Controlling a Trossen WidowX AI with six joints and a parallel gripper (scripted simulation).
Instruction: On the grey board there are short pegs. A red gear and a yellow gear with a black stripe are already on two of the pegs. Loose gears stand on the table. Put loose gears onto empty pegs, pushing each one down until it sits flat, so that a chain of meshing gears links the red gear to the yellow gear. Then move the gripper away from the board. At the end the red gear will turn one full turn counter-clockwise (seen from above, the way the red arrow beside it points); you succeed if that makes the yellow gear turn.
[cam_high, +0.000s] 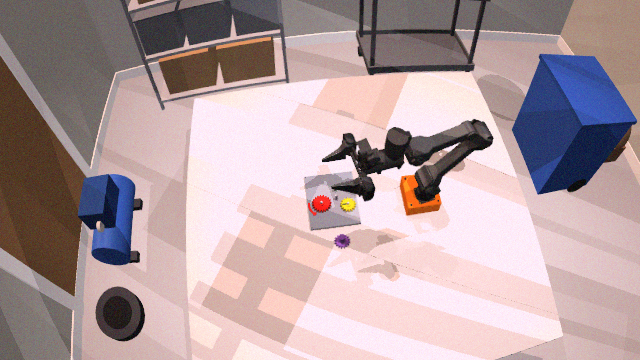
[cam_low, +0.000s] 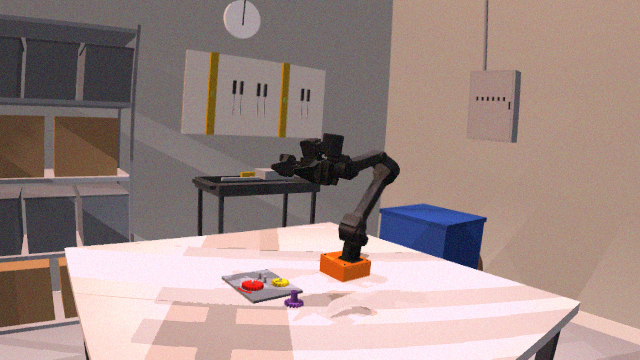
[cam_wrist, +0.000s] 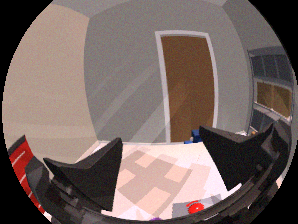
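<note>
The purple gear is 360 mm below my gripper tip, 40 mm behind it and 30 mm to the left of it. From my gripper tip the other things lie so: yellow gear (360 mm below, 90 mm to the right, 90 mm behind); then red gear (360 mm below, 120 mm to the right, 10 mm behind).
</note>
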